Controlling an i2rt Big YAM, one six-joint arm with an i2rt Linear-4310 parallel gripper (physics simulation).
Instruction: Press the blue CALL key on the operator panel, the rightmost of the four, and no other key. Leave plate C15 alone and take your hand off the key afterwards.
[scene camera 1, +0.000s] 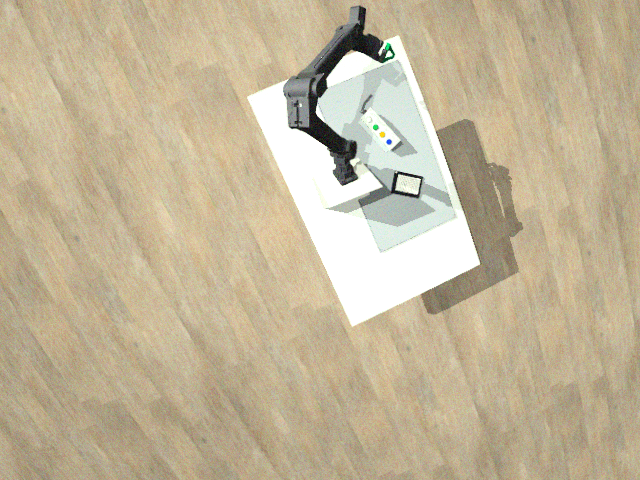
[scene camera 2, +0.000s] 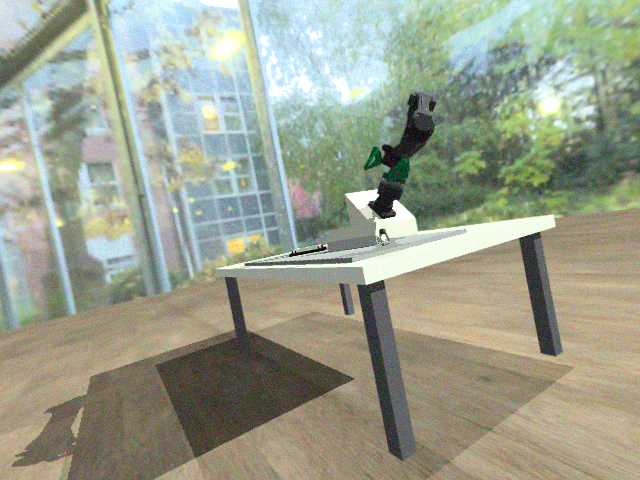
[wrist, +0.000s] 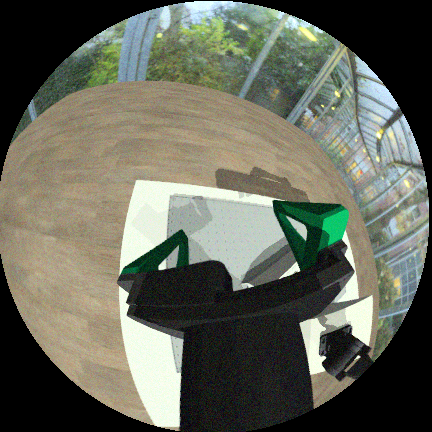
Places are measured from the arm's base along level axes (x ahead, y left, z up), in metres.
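Where they show: gripper, fingertip midpoint: (scene camera 1: 387, 52) (scene camera 2: 374, 174) (wrist: 227, 220); arm's base at its link origin: (scene camera 1: 344, 175) (scene camera 2: 381, 210) (wrist: 335, 340).
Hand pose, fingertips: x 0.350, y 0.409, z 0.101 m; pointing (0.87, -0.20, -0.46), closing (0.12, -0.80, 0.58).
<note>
Things, the pixels of their top centre, and the offset from my fingertips. "spot": a spot on its surface instead. Level surfaces: height alone.
- operator panel at a spot on its surface: (scene camera 1: 367, 119) spot: dx -0.119, dy -0.188, dz -0.164 m
- blue CALL key at a spot on its surface: (scene camera 1: 388, 141) spot: dx -0.058, dy -0.328, dz -0.162 m
- grey mat at its surface level: dz -0.232 m
- small dark item at a spot on its surface: (scene camera 1: 367, 102) spot: dx -0.057, dy -0.088, dz -0.231 m
The operator panel (scene camera 1: 367, 119), a slim white box, lies on the grey mat with a row of four round keys: white, green, yellow and the blue CALL key (scene camera 1: 388, 141) at the end nearer the plate. In the wrist view the keys are hidden behind the gripper body. Plate C15 (scene camera 1: 407, 184) (scene camera 2: 308, 251), white in a black frame, lies on the mat beyond the blue key's end of the panel. My gripper (scene camera 1: 388, 52) (scene camera 2: 387, 163) (wrist: 227, 220), with green fingers, is open and empty. It hangs high above the table's far end, well apart from the panel and the keys.
The grey mat (scene camera 1: 413, 227) (wrist: 225, 220) covers part of the white table (scene camera 1: 356, 289) (scene camera 2: 439, 255) (wrist: 145, 310). The arm stands on a white block (scene camera 1: 336, 196) (scene camera 2: 403, 224) at one long side of the mat. A small dark item (scene camera 1: 367, 102) lies by the white key's end of the panel.
</note>
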